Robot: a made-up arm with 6 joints.
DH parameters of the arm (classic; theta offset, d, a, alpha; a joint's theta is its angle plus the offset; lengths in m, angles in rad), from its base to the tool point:
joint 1: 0 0.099 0 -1.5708
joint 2: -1.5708 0 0.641 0
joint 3: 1.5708 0.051 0 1.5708
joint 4: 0 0.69 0 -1.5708
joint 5: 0 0 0 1.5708
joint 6: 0 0.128 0 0
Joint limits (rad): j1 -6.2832..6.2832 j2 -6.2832..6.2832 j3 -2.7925..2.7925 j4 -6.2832..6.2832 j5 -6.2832..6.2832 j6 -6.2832..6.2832
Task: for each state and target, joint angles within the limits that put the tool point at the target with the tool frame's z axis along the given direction. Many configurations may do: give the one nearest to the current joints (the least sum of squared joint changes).
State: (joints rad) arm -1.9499 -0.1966 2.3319 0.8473 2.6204 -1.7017
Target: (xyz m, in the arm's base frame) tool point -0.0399 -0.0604 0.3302 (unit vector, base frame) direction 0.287 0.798 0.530
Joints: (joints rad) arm -2.2991 -0.7878 2.7904 1.1234 3.5008 -1.7017
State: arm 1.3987 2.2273 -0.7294 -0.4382 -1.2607 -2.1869
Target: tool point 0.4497 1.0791 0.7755 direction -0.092 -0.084 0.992
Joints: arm 1.1272 1.3457 -0.4047 -0.0540 -1.0573 -2.1869
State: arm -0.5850 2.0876 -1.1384 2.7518 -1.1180 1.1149
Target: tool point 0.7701 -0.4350 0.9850 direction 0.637 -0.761 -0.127
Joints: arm -0.5224 1.1987 -0.9526 2.7911 -1.4668 1.1149
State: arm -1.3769 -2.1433 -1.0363 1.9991 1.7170 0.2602
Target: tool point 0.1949 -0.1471 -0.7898 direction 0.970 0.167 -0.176
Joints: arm -1.4562 -2.4546 -1.6907 1.3916 1.5226 0.2602
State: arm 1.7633 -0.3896 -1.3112 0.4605 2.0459 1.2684
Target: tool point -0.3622 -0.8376 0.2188 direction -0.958 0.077 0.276
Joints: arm 1.3532 -0.5875 -1.6919 1.2701 1.6506 1.2684
